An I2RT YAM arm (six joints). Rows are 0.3 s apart.
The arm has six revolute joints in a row. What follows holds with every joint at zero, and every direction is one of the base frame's. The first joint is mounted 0.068 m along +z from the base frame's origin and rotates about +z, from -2.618 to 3.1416 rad. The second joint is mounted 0.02 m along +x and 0.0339 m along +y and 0.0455 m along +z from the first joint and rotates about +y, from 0 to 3.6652 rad. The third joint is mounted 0.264 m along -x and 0.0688 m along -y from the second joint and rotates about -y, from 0 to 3.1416 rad. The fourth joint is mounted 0.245 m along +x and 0.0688 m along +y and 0.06 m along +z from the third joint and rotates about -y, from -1.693 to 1.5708 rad. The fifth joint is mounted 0.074 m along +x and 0.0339 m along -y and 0.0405 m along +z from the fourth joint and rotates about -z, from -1.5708 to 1.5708 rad. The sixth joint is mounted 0.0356 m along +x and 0.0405 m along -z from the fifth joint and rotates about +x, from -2.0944 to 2.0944 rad. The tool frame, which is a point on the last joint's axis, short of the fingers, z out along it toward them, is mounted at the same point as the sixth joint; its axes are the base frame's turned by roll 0, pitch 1.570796 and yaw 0 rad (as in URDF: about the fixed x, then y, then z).
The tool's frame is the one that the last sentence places.
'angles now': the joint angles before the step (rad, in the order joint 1, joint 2, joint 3, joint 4, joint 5, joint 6). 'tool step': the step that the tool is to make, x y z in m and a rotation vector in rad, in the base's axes. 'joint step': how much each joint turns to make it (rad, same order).
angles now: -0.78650 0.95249 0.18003 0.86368 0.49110 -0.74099
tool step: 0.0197 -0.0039 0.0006 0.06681 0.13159 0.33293
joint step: -0.00013 0.03370 0.07594 -0.17125 -0.33393 -0.03888
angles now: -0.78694 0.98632 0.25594 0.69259 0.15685 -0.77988
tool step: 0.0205 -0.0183 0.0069 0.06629 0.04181 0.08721
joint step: -0.00769 0.12335 0.11949 -0.07378 -0.09588 0.00964
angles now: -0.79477 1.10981 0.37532 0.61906 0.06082 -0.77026
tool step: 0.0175 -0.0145 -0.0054 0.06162 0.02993 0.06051
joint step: 0.00041 0.12275 0.07292 -0.01551 -0.06265 0.01271
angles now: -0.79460 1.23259 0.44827 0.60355 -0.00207 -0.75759
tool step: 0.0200 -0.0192 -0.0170 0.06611 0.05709 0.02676
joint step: -0.00061 0.16606 0.07667 0.00220 -0.02791 -0.00068
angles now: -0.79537 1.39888 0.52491 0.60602 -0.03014 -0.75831
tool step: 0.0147 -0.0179 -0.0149 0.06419 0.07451 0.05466
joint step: -0.01383 0.12531 0.08451 -0.05901 -0.06223 -0.02995
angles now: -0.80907 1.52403 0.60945 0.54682 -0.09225 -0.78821
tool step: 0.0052 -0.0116 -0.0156 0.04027 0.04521 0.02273
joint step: -0.01715 0.08587 0.03701 -0.01371 -0.03463 -0.02063
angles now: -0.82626 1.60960 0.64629 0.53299 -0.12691 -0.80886
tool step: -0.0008 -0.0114 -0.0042 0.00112 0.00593 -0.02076
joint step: -0.02578 0.04100 0.02492 0.01058 -0.00302 -0.00548
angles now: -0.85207 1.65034 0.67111 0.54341 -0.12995 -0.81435
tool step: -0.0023 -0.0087 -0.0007 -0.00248 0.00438 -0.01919
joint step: -0.02261 0.01962 0.01926 -0.00138 -0.00101 -0.00597
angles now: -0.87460 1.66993 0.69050 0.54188 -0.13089 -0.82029
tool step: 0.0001 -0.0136 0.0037 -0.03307 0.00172 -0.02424
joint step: -0.02433 0.02797 0.04058 0.00936 0.00911 -0.02044
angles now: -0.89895 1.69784 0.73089 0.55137 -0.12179 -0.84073
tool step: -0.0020 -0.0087 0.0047 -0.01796 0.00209 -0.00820
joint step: -0.02074 0.00671 0.02689 -0.00937 -0.00644 -0.01676
